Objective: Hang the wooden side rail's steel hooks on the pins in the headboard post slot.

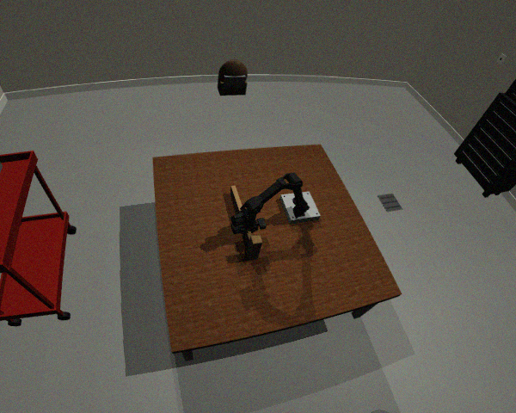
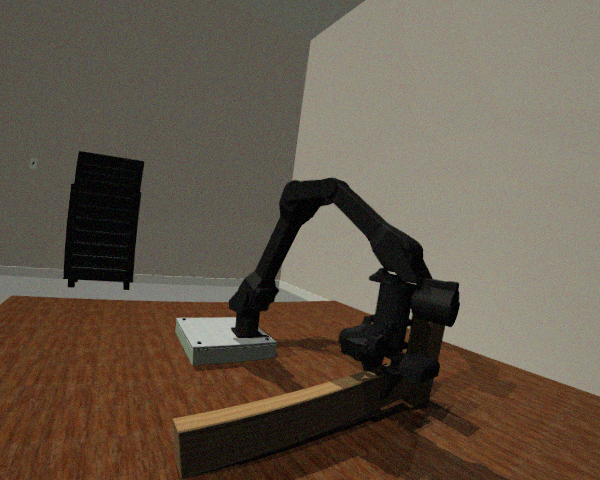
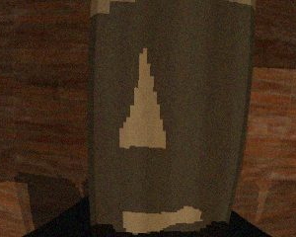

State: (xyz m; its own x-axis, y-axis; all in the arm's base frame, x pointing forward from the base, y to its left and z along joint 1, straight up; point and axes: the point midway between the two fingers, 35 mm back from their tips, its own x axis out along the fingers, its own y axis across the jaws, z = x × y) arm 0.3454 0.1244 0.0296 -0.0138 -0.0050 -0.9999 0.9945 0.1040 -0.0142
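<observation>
My gripper tip is now 1 cm past the headboard post, 12 cm to the right of it and 4 cm below it.
</observation>
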